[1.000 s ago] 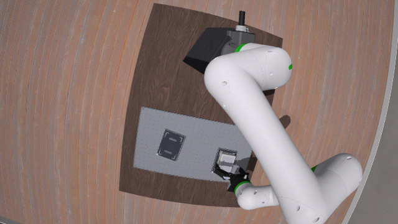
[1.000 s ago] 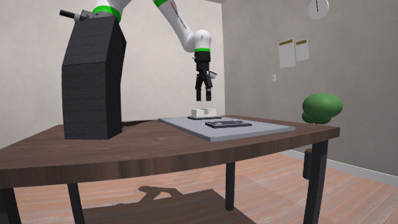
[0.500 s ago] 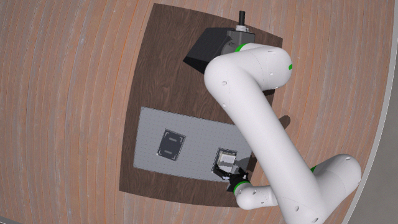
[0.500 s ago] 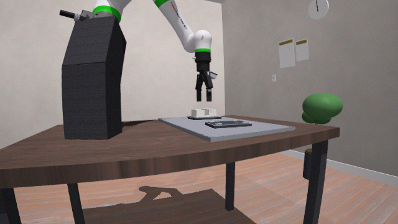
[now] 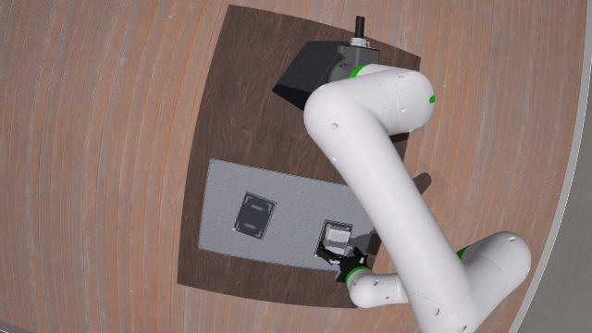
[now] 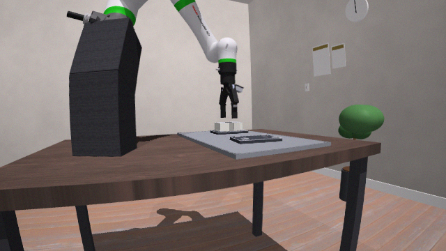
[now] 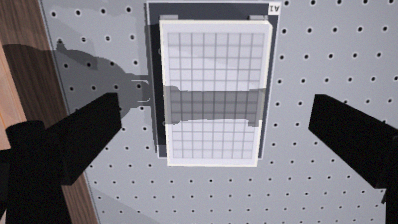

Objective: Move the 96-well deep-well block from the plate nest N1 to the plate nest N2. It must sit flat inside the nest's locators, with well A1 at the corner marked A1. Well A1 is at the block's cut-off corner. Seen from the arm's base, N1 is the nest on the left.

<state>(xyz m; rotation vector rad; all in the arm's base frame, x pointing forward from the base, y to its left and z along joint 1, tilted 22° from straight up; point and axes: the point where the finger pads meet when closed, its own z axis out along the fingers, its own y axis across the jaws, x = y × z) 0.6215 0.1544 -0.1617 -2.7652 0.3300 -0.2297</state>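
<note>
The white 96-well deep-well block is 5 cm below my hand. The rest, counted from my hand: dark nest frame (32 cm to the right, 10 cm behind, 8 cm below).
</note>
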